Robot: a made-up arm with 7 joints.
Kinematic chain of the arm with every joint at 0, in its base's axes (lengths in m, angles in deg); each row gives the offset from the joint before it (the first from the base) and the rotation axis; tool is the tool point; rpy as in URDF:
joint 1: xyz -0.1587 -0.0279 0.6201 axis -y
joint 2: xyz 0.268 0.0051 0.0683 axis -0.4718 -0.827 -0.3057
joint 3: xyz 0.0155 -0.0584 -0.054 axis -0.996 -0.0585 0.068
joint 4: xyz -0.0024 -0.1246 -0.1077 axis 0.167 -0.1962 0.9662
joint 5: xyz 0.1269 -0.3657 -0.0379 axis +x
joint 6: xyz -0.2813 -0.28 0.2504 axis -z
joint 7: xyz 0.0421 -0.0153 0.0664 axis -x
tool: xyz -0.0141 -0.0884 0.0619 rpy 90 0 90
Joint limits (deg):
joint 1: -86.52..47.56
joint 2: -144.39..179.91
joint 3: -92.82..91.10
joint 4: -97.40..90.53
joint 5: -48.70..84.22
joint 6: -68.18..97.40
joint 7: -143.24..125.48
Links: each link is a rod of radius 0.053 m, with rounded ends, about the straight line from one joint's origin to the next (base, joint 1, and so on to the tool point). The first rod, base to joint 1, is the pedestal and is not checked.
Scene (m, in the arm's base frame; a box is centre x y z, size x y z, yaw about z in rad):
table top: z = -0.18
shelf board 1: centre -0.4 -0.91 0 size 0.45 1.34 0.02 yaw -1.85
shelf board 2: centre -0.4 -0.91 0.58 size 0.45 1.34 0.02 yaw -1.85
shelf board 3: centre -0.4 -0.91 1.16 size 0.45 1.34 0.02 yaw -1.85
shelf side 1: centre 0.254 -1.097 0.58 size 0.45 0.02 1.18 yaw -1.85
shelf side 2: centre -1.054 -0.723 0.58 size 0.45 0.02 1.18 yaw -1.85
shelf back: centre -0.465 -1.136 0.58 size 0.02 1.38 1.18 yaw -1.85
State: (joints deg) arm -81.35 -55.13 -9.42 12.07 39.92 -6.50 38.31
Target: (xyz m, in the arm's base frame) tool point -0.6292 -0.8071 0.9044
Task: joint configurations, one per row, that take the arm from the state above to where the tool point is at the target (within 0.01 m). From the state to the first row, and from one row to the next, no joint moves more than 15 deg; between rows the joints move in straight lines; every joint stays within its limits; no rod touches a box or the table.
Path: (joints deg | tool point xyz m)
1: -75.70 -60.77 -17.59 17.14 27.64 -7.74 42.80 | -0.8078 -0.7249 0.2986
2: -70.05 -66.42 -25.76 22.21 15.37 -8.97 47.28 | -0.8025 -0.6194 0.2768
3: -64.40 -72.06 -33.93 27.27 3.09 -10.21 51.77 | -0.7711 -0.5212 0.2753
4: -58.75 -77.70 -42.10 32.34 -9.19 -11.45 56.26 | -0.7189 -0.4358 0.2955
5: -53.10 -83.34 -50.28 37.41 -21.47 -12.68 60.75 | -0.6516 -0.3662 0.3375
6: -59.81 -80.48 -57.28 25.69 -19.52 -11.22 60.01 | -0.6806 -0.3918 0.4970
7: -66.53 -77.61 -64.29 13.97 -17.57 -9.75 59.28 | -0.6645 -0.4078 0.6539
8: -73.24 -74.74 -71.29 2.25 -15.63 -8.28 58.55 | -0.6075 -0.4167 0.7935
9: -79.95 -71.88 -78.30 -9.47 -13.68 -6.81 57.82 | -0.5186 -0.4213 0.9044
10: -81.26 -70.31 -66.76 -10.60 0.09 -5.24 52.29 | -0.5704 -0.5082 0.9275
11: -82.58 -68.73 -55.22 -11.73 13.87 -3.67 46.76 | -0.6065 -0.5948 0.9386
12: -83.89 -67.16 -43.68 -12.86 27.65 -2.10 41.23 | -0.6273 -0.6763 0.9380
13: -85.21 -65.58 -32.14 -13.98 41.43 -0.53 35.70 | -0.6342 -0.7483 0.9265
14: -86.52 -64.01 -20.60 -15.11 55.21 1.04 30.17 | -0.6292 -0.8071 0.9044

